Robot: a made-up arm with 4 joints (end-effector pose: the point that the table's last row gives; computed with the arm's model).
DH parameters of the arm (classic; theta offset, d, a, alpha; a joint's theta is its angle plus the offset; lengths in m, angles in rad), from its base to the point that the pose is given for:
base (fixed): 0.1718 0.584 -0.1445 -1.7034
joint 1: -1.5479 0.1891 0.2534 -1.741
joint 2: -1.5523 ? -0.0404 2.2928
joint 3: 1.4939 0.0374 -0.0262 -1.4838
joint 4: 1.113 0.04 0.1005 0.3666
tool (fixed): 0.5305 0.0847 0 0
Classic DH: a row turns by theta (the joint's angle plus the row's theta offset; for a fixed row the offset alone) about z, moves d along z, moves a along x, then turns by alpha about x.
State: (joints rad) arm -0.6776 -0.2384 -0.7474 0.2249
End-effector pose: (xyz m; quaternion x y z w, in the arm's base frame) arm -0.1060 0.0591 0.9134 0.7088 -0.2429 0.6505 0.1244
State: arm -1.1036 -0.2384 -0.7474 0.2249
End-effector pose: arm -0.2472 0.0333 0.9041 0.5697 -0.2666 0.7769 0.0279
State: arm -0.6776 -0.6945 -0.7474 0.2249
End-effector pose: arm -0.1380 0.0632 0.9539 0.6276 -0.2214 0.6668 0.3353
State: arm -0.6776 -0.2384 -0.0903 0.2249
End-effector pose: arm -0.1745 0.0135 0.9267 0.5511 -0.4490 0.6254 0.3219
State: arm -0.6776 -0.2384 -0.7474 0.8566
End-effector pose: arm -0.1520 0.0199 0.9379 -0.5478 0.3879 -0.7361 0.0870
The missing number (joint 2, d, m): 0.1564
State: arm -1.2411 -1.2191 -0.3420 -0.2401
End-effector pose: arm -0.4057 0.0181 0.9039 0.3066 -0.4693 0.5650 0.6053
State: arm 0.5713 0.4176 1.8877 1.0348
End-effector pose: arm 0.1166 0.2180 0.8111 0.0293 -0.1336 0.4307 0.8921
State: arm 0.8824 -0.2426 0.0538 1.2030
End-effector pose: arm 0.2029 0.0761 0.7227 0.6230 -0.2541 0.5160 0.5301
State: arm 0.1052 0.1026 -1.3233 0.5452
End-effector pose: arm 0.1315 0.1261 0.7396 -0.9010 0.2604 -0.2988 0.1764
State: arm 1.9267 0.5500 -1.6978 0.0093
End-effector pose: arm -0.0601 0.1434 0.2305 -0.7757 0.3994 0.4749 0.1151
